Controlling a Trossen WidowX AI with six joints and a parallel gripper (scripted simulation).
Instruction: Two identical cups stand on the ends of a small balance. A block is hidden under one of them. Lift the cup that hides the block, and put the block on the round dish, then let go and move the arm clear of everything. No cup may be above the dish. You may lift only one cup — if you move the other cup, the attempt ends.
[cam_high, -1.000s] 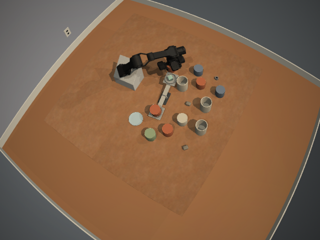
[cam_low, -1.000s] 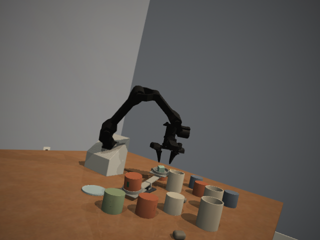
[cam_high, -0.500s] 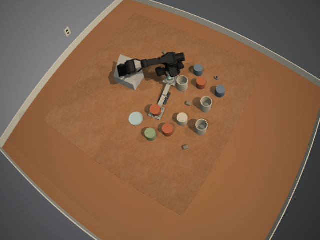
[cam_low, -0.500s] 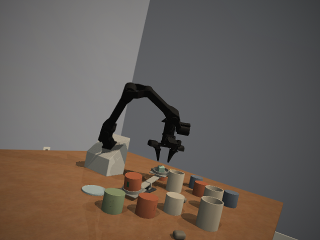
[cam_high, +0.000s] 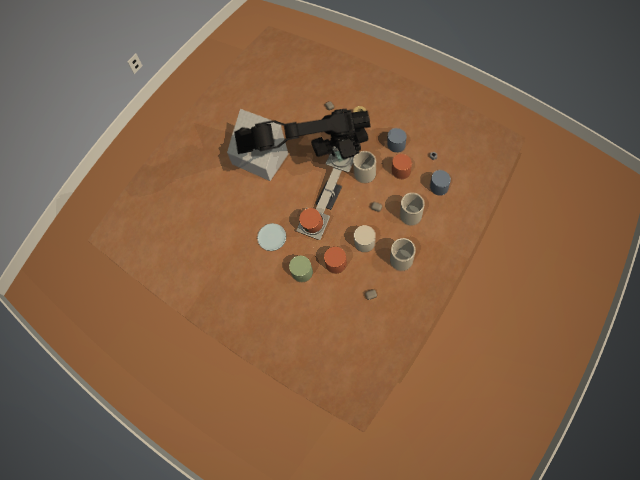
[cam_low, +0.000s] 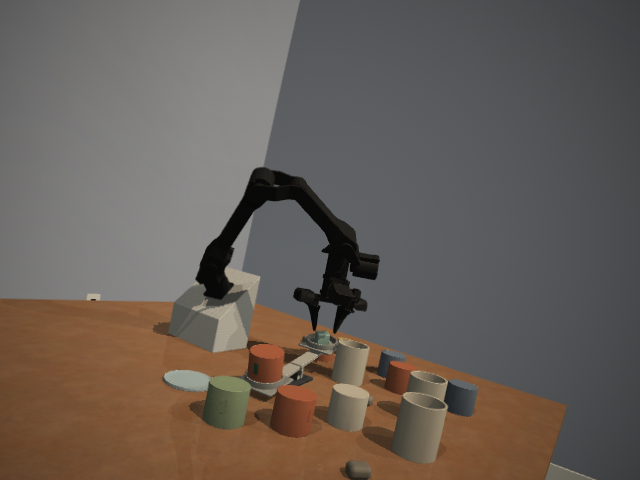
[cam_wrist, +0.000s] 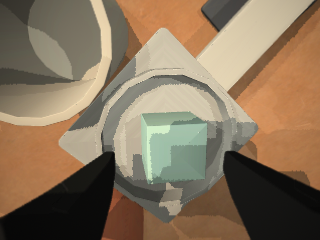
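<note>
Now: the pale green block 2 cm below my gripper tip. From my gripper tip the other things lie so: round pale blue dish (11 cm behind, 35 cm to the right, 10 cm below); cream cup (18 cm ahead, 22 cm to the right, 7 cm below); orange cup (28 cm to the right, 4 cm below).
</note>
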